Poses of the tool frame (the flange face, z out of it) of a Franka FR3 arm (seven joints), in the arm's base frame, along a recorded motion.
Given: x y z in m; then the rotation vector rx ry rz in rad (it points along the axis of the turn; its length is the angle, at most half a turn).
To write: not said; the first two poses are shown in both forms.
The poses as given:
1: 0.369 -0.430 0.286 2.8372 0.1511 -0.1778
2: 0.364 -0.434 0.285 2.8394 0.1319 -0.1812
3: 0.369 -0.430 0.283 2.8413 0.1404 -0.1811
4: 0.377 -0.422 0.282 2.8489 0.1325 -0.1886
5: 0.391 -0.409 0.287 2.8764 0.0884 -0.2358
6: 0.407 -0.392 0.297 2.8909 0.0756 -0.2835
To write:
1: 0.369 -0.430 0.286 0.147 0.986 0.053 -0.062
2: 0.364 -0.434 0.285 0.146 0.986 0.046 -0.063
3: 0.369 -0.430 0.283 0.145 0.986 0.049 -0.063
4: 0.377 -0.422 0.282 0.141 0.987 0.046 -0.065
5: 0.391 -0.409 0.287 0.127 0.988 0.030 -0.081
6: 0.407 -0.392 0.297 0.118 0.988 0.026 -0.097
